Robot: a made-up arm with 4 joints. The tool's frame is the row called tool.
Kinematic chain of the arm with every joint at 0, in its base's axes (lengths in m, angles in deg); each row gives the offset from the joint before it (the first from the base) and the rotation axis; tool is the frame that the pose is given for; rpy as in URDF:
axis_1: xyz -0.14 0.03 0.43 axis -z
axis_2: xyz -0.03 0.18 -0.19 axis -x
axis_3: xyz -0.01 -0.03 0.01 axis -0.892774 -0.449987 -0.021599
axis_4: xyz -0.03 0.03 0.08 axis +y
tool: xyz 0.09 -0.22 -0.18 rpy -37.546 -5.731 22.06
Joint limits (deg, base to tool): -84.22..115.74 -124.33..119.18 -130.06..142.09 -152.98..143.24
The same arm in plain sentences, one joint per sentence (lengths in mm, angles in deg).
The arm has four revolute joints in a row. What follows holds with every joint at zero, and every direction is one of the base frame's.
Joint 1 sits 140.0 mm along -x and 30.0 mm along +y and 430.0 mm along +z from the base frame's origin and rotates about -z, from -84.22 to 115.74 deg.
Joint 2 sits 30.0 mm along -x and 180.0 mm along +y and 190.0 mm along -z from joint 1 and rotates about -x, from -124.33 to 119.18 deg.
Joint 3 sits 10.0 mm along -x and 30.0 mm along -y and 10.0 mm along +z from joint 2 and rotates about the direction (-0.892774, -0.449987, -0.021599), from -130.06 to 142.09 deg.
Joint 4 sits 30.0 mm along -x and 30.0 mm along +y and 80.0 mm along +z from joint 3 and rotates about +y, from -152.98 to 143.24 deg.
The tool frame, which is the frame that the pose is given for, sits 90.0 mm along +x and 220.0 mm along -y and 180.0 mm along -z from joint 4; its axes are the base frame's turned by roll -37.55, pitch -5.73 and yaw 22.06 deg (as in URDF: about the fixed x, then y, then z).

